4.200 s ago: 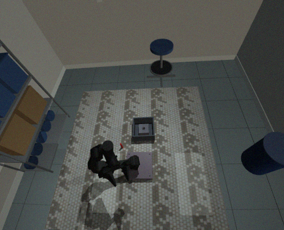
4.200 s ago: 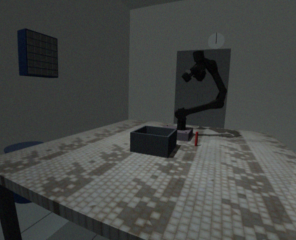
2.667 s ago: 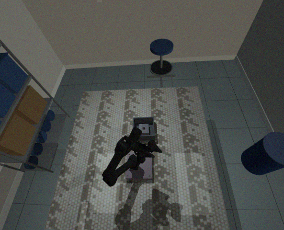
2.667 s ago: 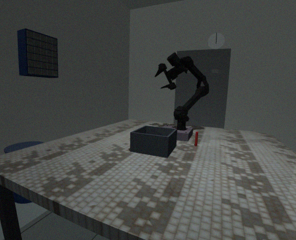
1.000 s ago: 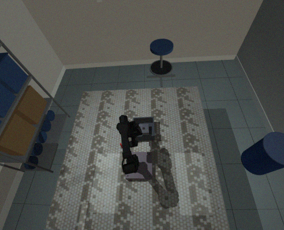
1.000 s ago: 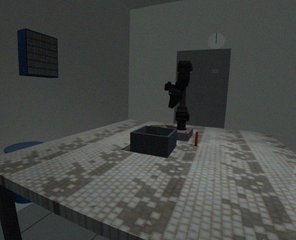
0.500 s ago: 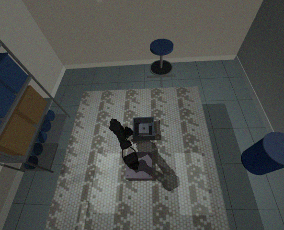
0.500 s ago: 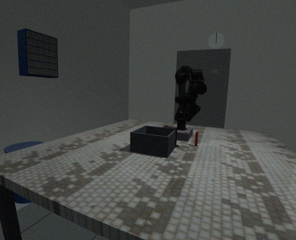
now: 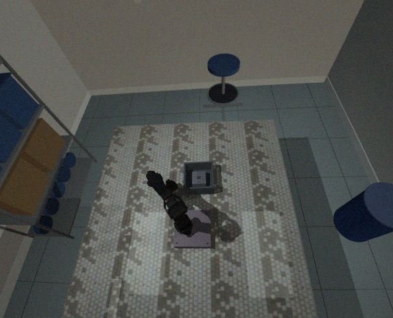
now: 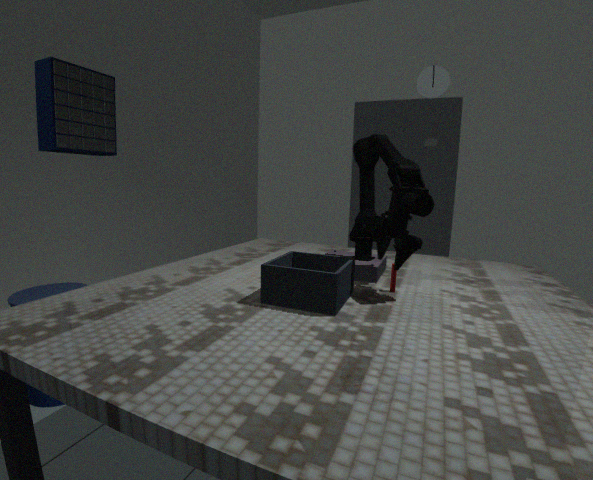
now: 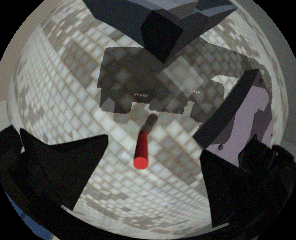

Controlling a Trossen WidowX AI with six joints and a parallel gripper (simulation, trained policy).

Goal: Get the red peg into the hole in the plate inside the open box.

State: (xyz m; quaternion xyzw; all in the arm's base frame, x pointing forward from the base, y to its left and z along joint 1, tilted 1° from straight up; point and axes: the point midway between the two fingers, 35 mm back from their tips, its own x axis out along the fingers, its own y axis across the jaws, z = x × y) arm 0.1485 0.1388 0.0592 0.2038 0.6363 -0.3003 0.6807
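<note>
Right now my gripper tip is 2 cm to the right of the red peg and 4 cm above it. The rest, counted from my gripper tip: dark box: 18 cm ahead, 14 cm to the right, 5 cm below; grey plate: 18 cm ahead, 14 cm to the right, 3 cm below.
</note>
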